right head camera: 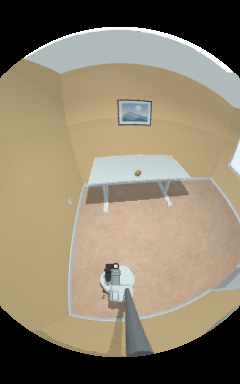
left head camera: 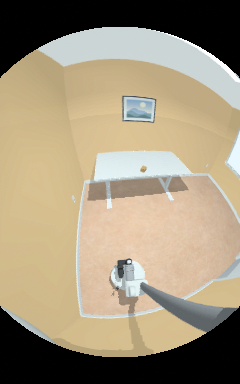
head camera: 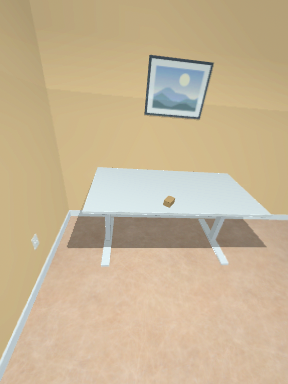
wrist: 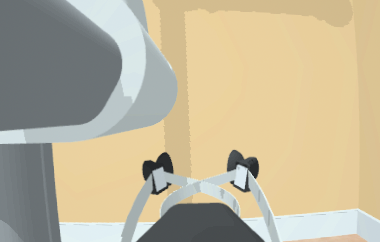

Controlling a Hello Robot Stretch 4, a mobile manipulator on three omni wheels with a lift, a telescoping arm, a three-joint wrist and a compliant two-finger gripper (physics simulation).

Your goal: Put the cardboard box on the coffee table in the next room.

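Note:
A small brown cardboard box [head camera: 169, 201] [left head camera: 143, 169] [right head camera: 138, 173] sits on a white table [head camera: 125, 187] [left head camera: 112, 165] [right head camera: 107, 169], near its front edge and a little right of the middle in the head camera view. My gripper [wrist: 200, 164] is open in the wrist view, its two dark fingertips apart with bare wall behind them. It is across the room from the box. The coffee table does not show in these views.
A wall with a socket [head camera: 35, 241] runs along the left. A framed picture [head camera: 178, 87] [left head camera: 139, 109] [right head camera: 134, 112] hangs above the table. The table's legs [head camera: 108, 240] [head camera: 216, 242] stand on the floor. My base [left head camera: 128, 275] [right head camera: 118, 278] is close to the wall behind.

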